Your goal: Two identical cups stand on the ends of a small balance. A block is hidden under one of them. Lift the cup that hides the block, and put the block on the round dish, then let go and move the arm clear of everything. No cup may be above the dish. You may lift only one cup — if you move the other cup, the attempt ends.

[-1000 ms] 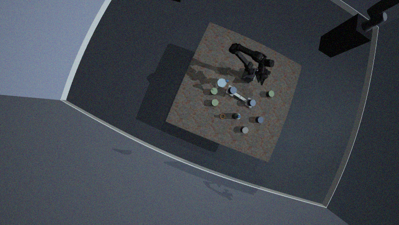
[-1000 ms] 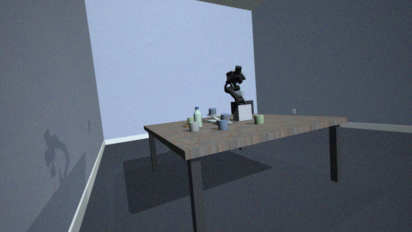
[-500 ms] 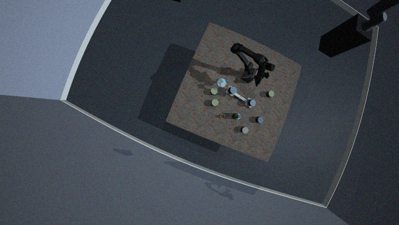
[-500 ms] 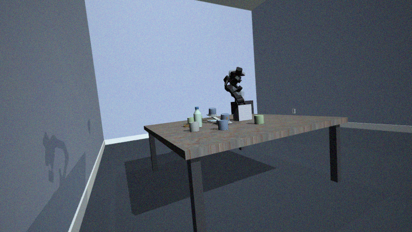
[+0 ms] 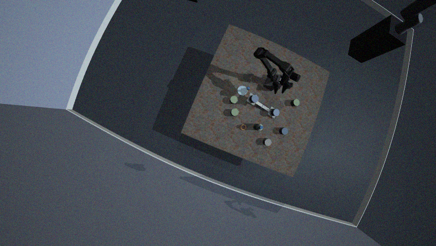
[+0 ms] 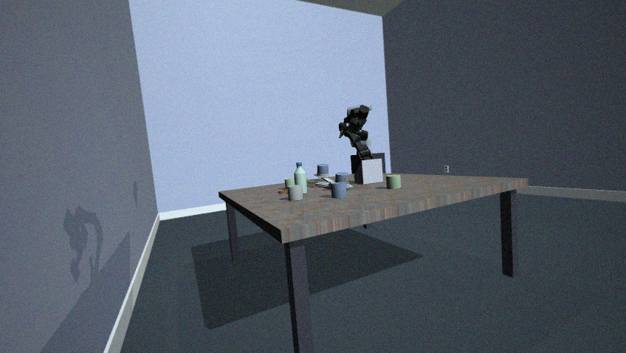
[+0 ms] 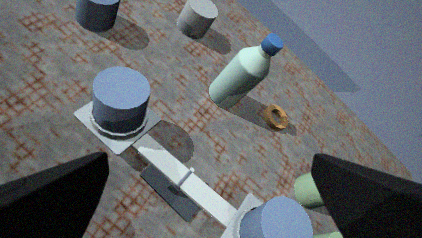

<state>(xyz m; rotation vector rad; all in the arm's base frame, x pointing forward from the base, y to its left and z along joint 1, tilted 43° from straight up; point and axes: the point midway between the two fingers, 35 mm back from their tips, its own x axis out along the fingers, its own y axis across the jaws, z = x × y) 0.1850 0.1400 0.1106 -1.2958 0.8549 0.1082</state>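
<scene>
Now: the grey block 110 mm ahead of my gripper tip, 100 mm to the left of it and 230 mm below it. The rest, counted from my gripper tip: grey balance bar (100 mm ahead, 40 mm to the right, 230 mm below); bottle (310 mm ahead, 10 mm to the right, 160 mm below); balance (100 mm ahead, 40 mm to the right, 250 mm below).
</scene>
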